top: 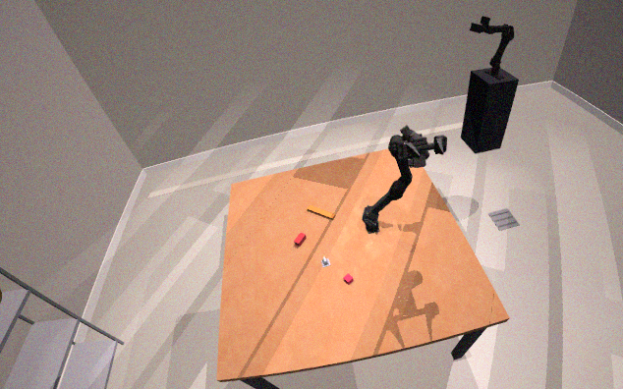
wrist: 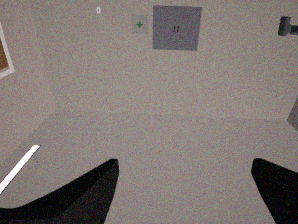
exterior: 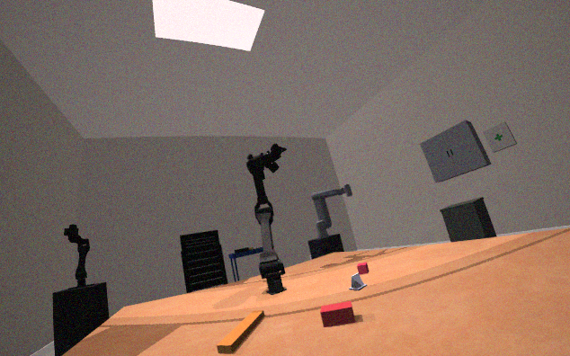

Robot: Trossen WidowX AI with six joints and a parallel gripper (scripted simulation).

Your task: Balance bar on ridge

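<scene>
Right now my gripper tip is 42 cm short of the orange bar, 45 cm to the left of it and 65 cm above it. The rest, counted from my gripper tip: red block 56 cm ahead, 28 cm to the right, 64 cm below.
</scene>
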